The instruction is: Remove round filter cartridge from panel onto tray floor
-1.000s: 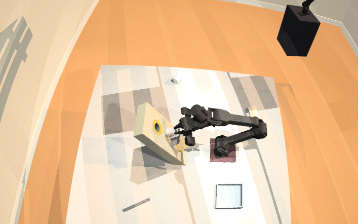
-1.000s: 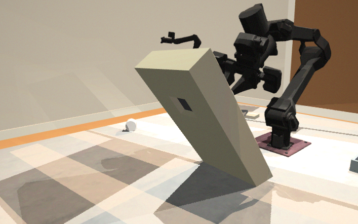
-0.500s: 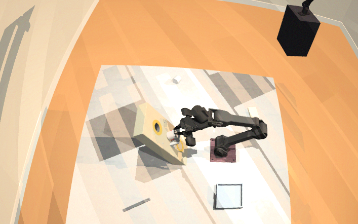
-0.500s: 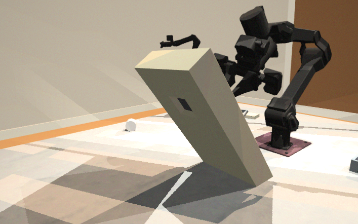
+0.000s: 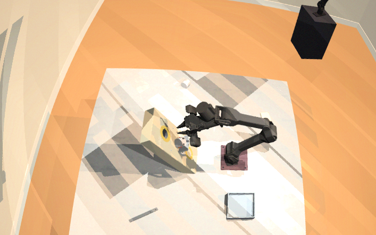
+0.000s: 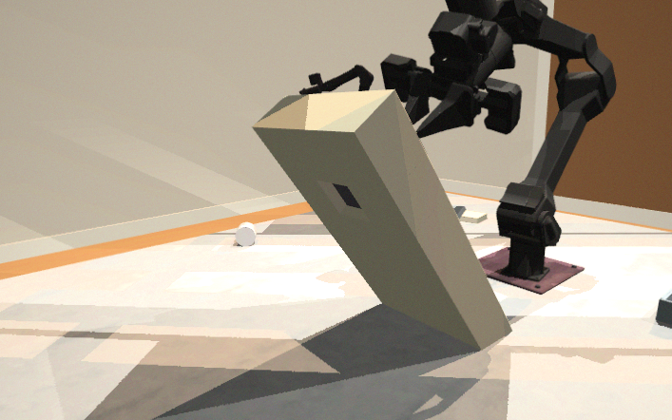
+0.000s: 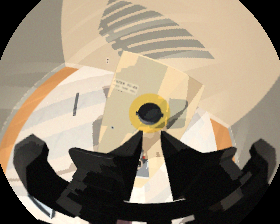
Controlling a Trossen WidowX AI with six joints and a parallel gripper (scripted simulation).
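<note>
Right now the round filter cartridge is 20 mm behind my gripper tip and 100 mm below it. From my gripper tip the other things lie so: cream block 580 mm behind, 180 mm to the right, 260 mm below; grey tray 290 mm behind, 350 mm to the left, 260 mm below; service panel 20 mm ahead, 120 mm below.
</note>
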